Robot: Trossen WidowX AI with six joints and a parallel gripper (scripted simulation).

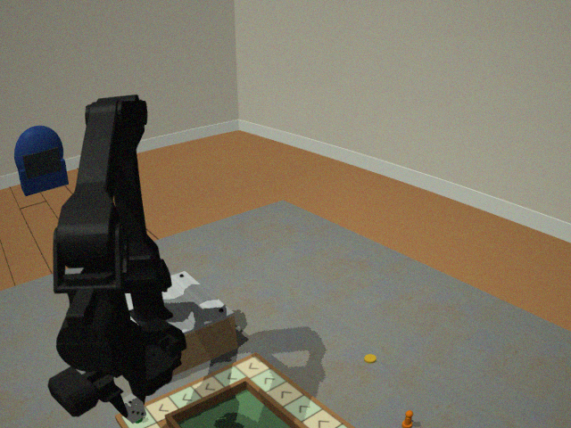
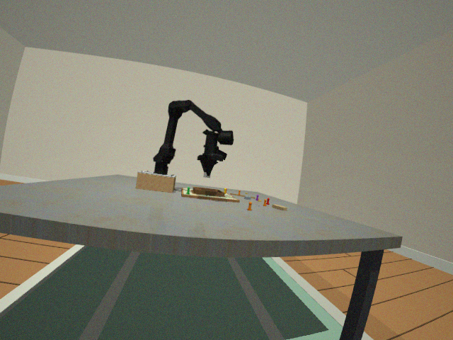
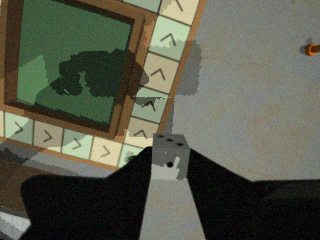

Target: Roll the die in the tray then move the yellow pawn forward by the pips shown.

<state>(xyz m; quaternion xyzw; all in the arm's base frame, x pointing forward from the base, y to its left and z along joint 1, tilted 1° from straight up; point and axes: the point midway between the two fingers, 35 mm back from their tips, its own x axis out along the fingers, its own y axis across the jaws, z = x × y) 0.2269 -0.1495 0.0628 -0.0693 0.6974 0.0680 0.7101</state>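
Now: the yellow pawn 200 mm to the left of my gripper tip, 160 mm ahead of it and 90 mm below it. Also, from my gripper tip: green felt tray: 130 mm to the left, 110 mm below, 40 mm ahead; then die: right at my gripper tip; then green pawn: 90 mm below, 80 mm behind, 20 mm to the left.
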